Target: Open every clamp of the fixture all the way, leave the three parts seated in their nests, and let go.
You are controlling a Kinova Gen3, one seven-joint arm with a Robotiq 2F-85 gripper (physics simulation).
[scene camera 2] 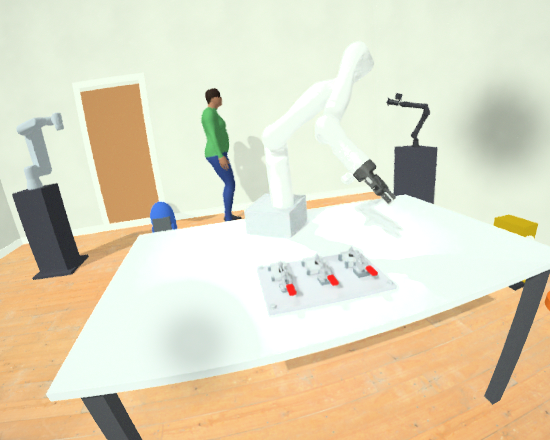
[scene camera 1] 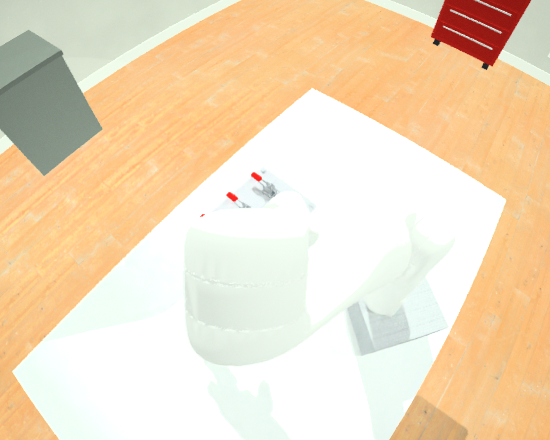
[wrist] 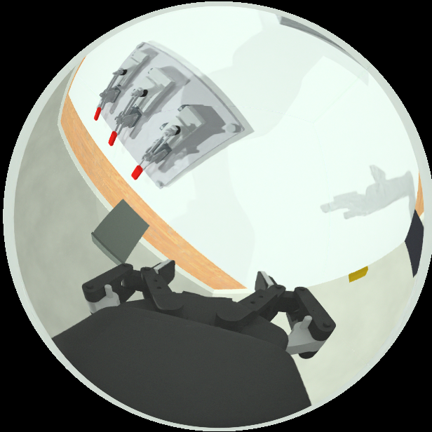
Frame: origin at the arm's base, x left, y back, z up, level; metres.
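Where they show: gripper, fingertip midpoint: (scene camera 2: 393, 201); arm's base, origin of the base link: (scene camera 2: 282, 204) (scene camera 1: 381, 297).
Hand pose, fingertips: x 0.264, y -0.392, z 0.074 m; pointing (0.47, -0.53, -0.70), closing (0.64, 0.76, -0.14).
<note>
Each offset is from my fingertips to the centre of the thing. "spot": to the spot under its first point. Level surfaces: height alone.
The grey fixture plate {dx -0.262, dy -0.051, dz -0.182 m} (scene camera 1: 282, 181) (scene camera 2: 340, 296) (wrist: 200, 92) lies on the table with three toggle clamps. In scene camera 2, the red handles of the left clamp {spot: dx -0.375, dy -0.142, dz -0.139 m} (scene camera 2: 291, 289), middle clamp {dx -0.263, dy -0.080, dz -0.146 m} (scene camera 2: 332, 280) and right clamp {spot: dx -0.159, dy -0.148, dz -0.128 m} (scene camera 2: 371, 270) lie low toward the table's front edge. The wrist view shows their black-tipped arms reaching over light grey parts, apparently closed. Contact is too small to tell. The robot arm hides much of the fixture in scene camera 1. My gripper (scene camera 2: 392, 199) (wrist: 214, 275) is open and empty, above the table, behind and right of the fixture in scene camera 2.
The white table {dz -0.190 m} (scene camera 1: 350, 145) (scene camera 2: 200, 280) carries the robot's grey base block (scene camera 2: 272, 220) (scene camera 1: 425, 315) behind the fixture. A grey cabinet (scene camera 1: 50, 110) (wrist: 121, 231) and a red drawer cabinet (scene camera 1: 480, 27) stand beyond the table. A person (scene camera 2: 216, 132) stands behind it.
</note>
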